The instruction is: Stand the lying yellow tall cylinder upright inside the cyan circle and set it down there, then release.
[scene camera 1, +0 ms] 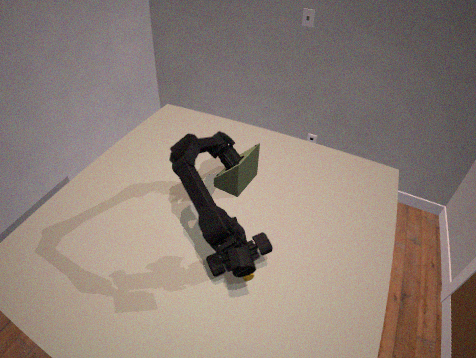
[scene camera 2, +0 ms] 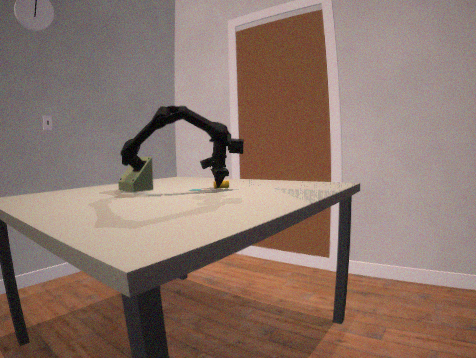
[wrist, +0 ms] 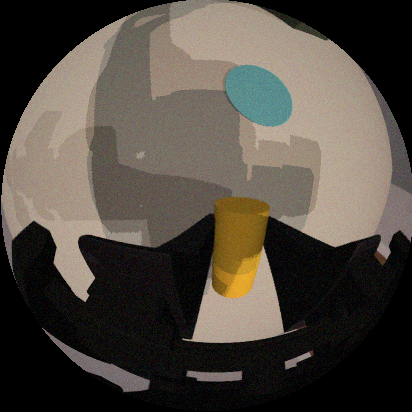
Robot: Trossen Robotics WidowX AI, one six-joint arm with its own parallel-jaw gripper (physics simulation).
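Places are measured from the arm's base along level axes (x up, y right, z ahead), in centimetres.
Pixels of known places: gripper, between the fingertips: (scene camera 2: pixel 217 186) (wrist: pixel 238 220); arm's base, origin of its link: (scene camera 1: pixel 235 163) (scene camera 2: pixel 139 166).
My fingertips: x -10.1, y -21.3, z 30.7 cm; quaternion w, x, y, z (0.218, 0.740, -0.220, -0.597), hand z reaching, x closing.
Ahead of a thing's pixels: the offset from my fingertips to its top centre. "*": to the spot under its first point. Level surfaces: height alone.
The yellow tall cylinder {dx +2.5, dy -1.4, dz +1.2 cm} (scene camera 1: pixel 248 277) (scene camera 2: pixel 224 184) (wrist: pixel 239 245) is on its side between the fingers, its long axis roughly level. In the second scene view it is at or very near the table top; whether it touches cannot be told. My gripper (scene camera 2: pixel 218 185) (wrist: pixel 238 220) points down and is shut on the cylinder. In the first scene view the arm hides the fingers and most of the cylinder. The cyan circle {* dx -1.4, dy +7.1, dz -6.2 cm} (scene camera 2: pixel 196 190) (wrist: pixel 259 95) lies flat on the table, apart from the cylinder, on the side toward the arm's base. The circle does not show in the first scene view.
The green wedge-shaped base (scene camera 1: pixel 238 179) (scene camera 2: pixel 136 179) carries the arm at the back of the pale table {dx -1.2 cm} (scene camera 1: pixel 320 215) (scene camera 2: pixel 120 250). The arm arches from it to the gripper, and its shadow lies across the table. A brown door (scene camera 2: pixel 282 100) stands behind.
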